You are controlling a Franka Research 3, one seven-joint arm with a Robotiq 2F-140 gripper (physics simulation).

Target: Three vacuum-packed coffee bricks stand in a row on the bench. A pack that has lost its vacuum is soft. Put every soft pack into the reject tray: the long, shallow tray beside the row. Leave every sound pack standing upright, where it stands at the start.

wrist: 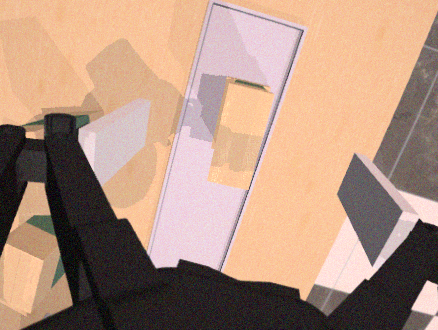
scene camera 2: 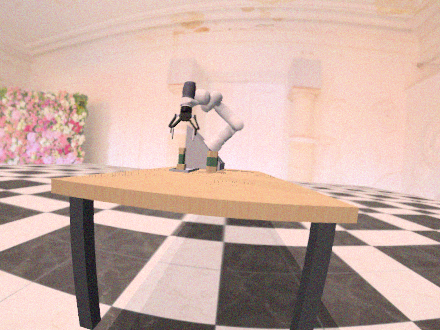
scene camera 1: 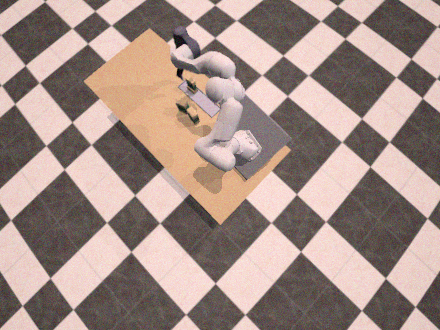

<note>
I see my gripper and a shallow reject tray.
</note>
